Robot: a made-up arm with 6 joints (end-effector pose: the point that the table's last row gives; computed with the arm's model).
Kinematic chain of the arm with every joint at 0, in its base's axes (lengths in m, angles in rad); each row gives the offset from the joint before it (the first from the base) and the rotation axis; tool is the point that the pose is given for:
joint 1: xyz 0 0 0.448 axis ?
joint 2: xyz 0 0 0 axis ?
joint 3: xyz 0 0 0.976 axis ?
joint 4: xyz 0 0 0 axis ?
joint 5: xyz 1.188 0 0 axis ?
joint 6: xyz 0 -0.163 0 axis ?
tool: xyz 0 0 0
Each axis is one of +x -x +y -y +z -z.
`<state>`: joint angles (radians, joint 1 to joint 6).
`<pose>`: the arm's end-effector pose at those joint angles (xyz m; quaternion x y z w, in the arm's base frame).
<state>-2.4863 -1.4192 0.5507 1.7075 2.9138 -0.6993</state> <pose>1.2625 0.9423 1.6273 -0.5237 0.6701 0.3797 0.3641</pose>
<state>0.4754 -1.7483 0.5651 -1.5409 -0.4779 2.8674</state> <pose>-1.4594 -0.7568 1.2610 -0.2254 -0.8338 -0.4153 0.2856</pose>
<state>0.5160 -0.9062 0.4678 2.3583 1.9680 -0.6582</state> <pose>-0.6213 -0.2196 2.2375 -0.7512 -0.4795 0.4298 0.1446</pose>
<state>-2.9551 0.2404 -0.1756 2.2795 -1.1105 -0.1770</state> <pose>-1.3257 -0.3581 1.0291 -0.1825 -0.8449 0.4057 0.2970</pose>
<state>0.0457 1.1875 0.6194 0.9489 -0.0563 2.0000</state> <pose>1.9801 -0.0045 0.2855 -0.9520 0.0286 0.2943 0.0788</pose>
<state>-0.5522 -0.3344 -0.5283 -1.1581 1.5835 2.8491</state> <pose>0.6610 -0.4840 0.9945 -0.4704 0.4889 -0.6882 0.2571</pose>
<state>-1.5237 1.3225 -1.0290 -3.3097 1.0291 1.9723</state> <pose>0.1666 -0.1216 -0.1753 -0.5424 -0.5835 0.3326 0.5047</pose>
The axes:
joint 1: +z
joint 2: +y
joint 3: -y
joint 4: -x
joint 5: -y
joint 6: -x

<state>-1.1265 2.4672 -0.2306 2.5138 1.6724 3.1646</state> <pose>-0.0624 0.4381 -0.9109 -0.6487 -0.5116 -0.1706 0.5370</pose>
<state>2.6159 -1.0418 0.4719 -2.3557 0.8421 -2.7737</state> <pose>0.5128 -0.4307 2.1200 0.1476 -0.3542 0.6973 0.6054</pose>
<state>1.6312 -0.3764 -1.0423 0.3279 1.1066 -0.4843</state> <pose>0.1173 0.6161 0.6630 0.2199 -0.0276 0.8182 0.5306</pose>
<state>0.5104 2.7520 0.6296 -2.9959 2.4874 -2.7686</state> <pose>-0.3161 0.0078 -1.4543 0.1325 -0.7199 0.0488 0.6795</pose>
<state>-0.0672 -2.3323 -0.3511 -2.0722 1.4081 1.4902</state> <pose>-1.0417 0.1486 0.9209 0.6309 -0.5581 -0.1813 0.5075</pose>
